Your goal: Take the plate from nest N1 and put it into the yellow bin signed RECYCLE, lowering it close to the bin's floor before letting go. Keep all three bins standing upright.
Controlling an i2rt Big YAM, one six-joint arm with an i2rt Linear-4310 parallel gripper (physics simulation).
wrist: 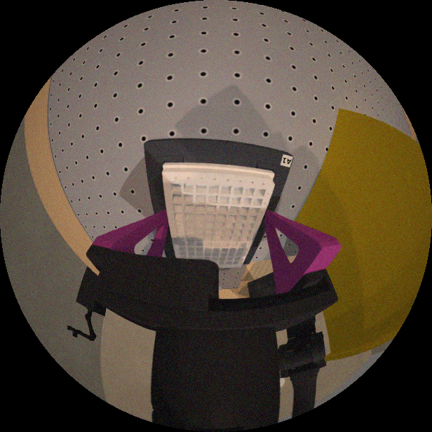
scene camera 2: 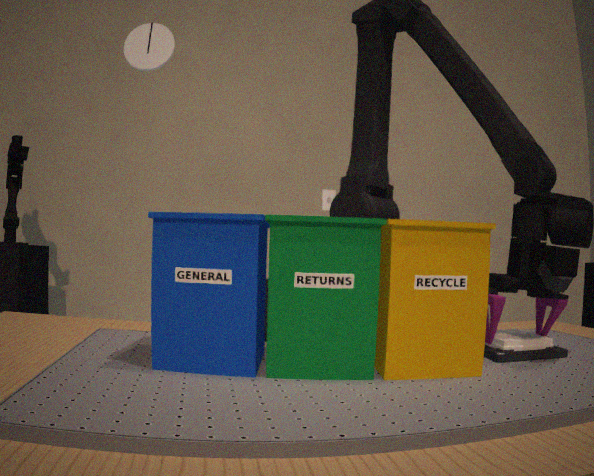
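Observation:
A white multi-well plate lies flat in a dark nest on the grey perforated board. The nest bears a small label reading A1; no N1 mark is visible. My gripper is open, with its magenta fingers on either side of the plate and low over it. Nothing is held. The yellow bin signed RECYCLE stands upright beside the nest, left of it in the scene view and right of it in the wrist view. The bin's inside is hidden.
A green bin signed RETURNS and a blue bin signed GENERAL stand upright in a row beside the yellow one. The perforated board carries them. The arm's base is partly hidden behind the bins.

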